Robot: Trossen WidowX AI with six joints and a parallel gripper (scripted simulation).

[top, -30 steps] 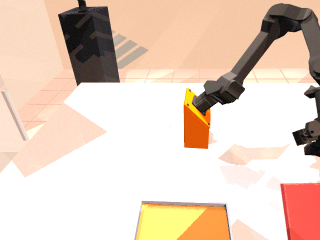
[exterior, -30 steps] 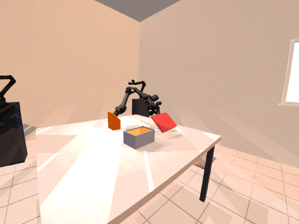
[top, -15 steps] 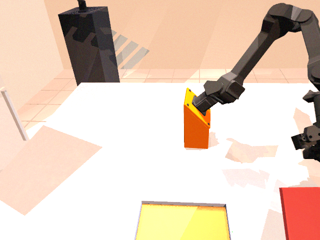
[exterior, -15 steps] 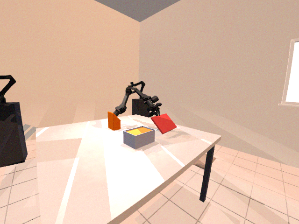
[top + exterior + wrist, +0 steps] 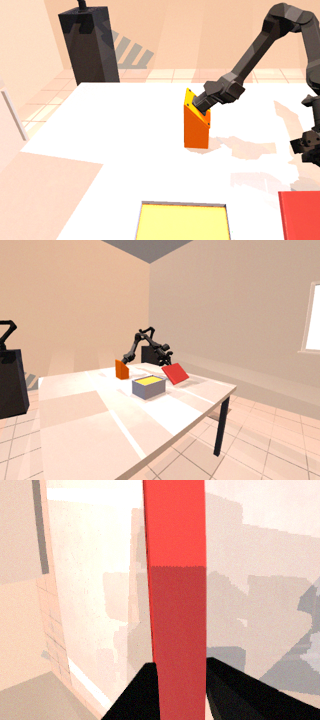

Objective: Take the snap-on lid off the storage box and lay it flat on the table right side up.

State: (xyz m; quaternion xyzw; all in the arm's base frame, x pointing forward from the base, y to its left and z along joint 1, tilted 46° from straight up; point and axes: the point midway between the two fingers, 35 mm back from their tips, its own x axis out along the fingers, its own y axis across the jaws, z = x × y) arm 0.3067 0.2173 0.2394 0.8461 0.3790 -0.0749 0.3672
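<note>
The lid is 60 mm ahead of my gripper tip, 50 mm below it and 10 mm to the left of it. Round my gripper tip: grey storage box 310 mm to the right, 120 mm ahead, 90 mm below.
</note>
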